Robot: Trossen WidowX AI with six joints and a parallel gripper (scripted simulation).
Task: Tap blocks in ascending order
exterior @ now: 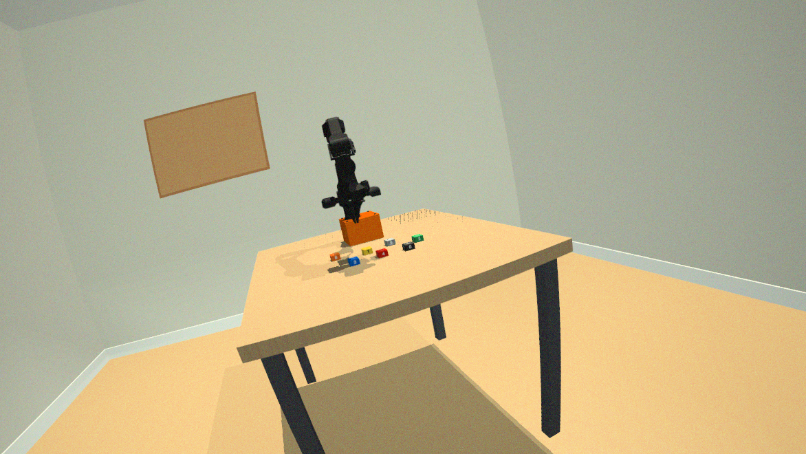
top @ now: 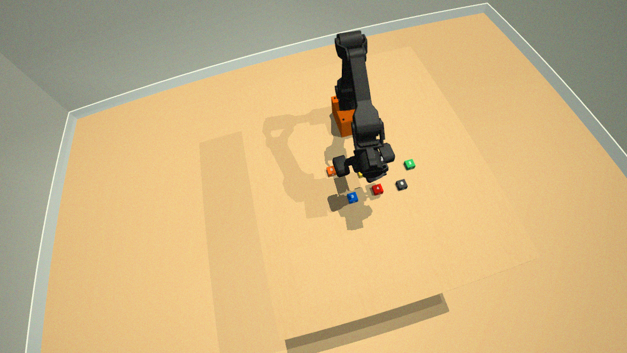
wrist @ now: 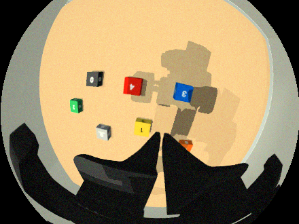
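My gripper tip is now 8 cm past the orange block, 10 cm to the left of it and 11 cm above it. The rest, counted from my gripper tip: yellow block (6 cm behind, 1 cm to the left, 11 cm below); red block (2 cm ahead, 6 cm to the left, 11 cm below); blue block (4 cm ahead, 4 cm to the right, 11 cm below).
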